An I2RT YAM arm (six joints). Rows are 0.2 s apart.
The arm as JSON. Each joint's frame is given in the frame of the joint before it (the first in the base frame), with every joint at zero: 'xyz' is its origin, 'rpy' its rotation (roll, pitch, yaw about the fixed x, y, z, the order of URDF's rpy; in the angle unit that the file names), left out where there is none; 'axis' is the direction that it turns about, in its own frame. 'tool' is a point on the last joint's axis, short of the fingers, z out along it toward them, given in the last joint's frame.
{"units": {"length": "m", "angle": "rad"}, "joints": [
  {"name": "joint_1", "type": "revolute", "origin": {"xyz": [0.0, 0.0, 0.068]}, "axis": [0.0, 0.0, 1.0]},
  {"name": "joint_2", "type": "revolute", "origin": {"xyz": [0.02, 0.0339, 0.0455]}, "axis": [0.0, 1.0, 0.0]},
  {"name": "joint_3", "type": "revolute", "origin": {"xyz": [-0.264, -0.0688, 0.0]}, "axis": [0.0, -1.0, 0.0]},
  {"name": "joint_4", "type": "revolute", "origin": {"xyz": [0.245, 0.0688, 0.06]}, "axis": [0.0, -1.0, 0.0]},
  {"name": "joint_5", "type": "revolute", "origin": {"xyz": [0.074, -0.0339, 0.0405]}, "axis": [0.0, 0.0, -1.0]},
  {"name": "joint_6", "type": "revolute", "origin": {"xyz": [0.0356, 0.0, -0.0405]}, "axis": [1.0, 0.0, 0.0]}
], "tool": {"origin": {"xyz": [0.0, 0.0, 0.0], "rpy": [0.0, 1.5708, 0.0]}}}
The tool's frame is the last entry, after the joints.
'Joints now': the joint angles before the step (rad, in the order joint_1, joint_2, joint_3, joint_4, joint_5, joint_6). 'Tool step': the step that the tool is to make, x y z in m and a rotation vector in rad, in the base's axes. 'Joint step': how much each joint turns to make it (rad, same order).
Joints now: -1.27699 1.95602 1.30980 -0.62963 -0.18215 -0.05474
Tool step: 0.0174 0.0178 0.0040 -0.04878 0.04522 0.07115
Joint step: 0.06380 -0.05357 -0.06050 0.03480 0.05343 -0.02508
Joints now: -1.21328 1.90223 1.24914 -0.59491 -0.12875 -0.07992
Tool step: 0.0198 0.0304 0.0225 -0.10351 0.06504 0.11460
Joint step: 0.09182 -0.12353 -0.07386 0.01518 0.08618 -0.05656
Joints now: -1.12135 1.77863 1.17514 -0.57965 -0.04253 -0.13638
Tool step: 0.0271 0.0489 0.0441 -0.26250 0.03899 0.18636
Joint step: 0.15638 -0.21994 -0.10554 0.09541 0.13121 -0.10530
